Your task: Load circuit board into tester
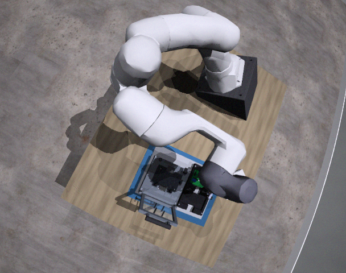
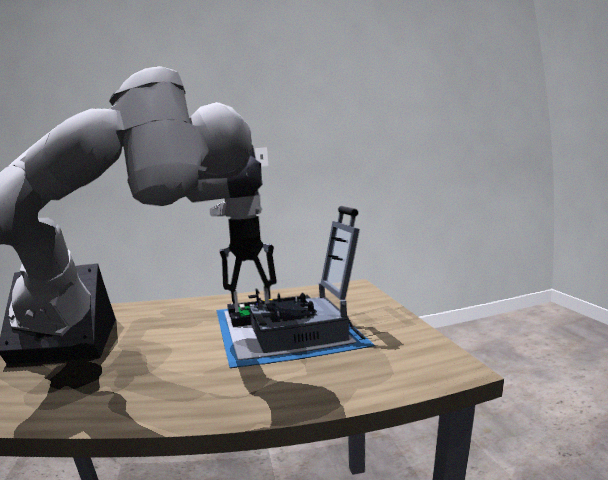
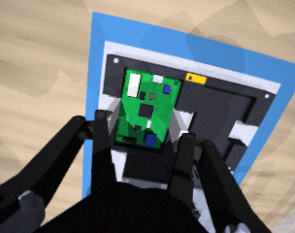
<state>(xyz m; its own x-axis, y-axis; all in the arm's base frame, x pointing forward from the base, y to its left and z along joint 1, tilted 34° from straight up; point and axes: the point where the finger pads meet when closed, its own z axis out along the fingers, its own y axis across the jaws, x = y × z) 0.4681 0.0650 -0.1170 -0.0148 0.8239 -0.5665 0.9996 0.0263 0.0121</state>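
Now: the green circuit board 20 mm below my hand. The rest, counted from my hand: tester lid 190 mm ahead, 170 mm to the right, 140 mm above; tester 90 mm ahead, 130 mm to the right, 70 mm above.
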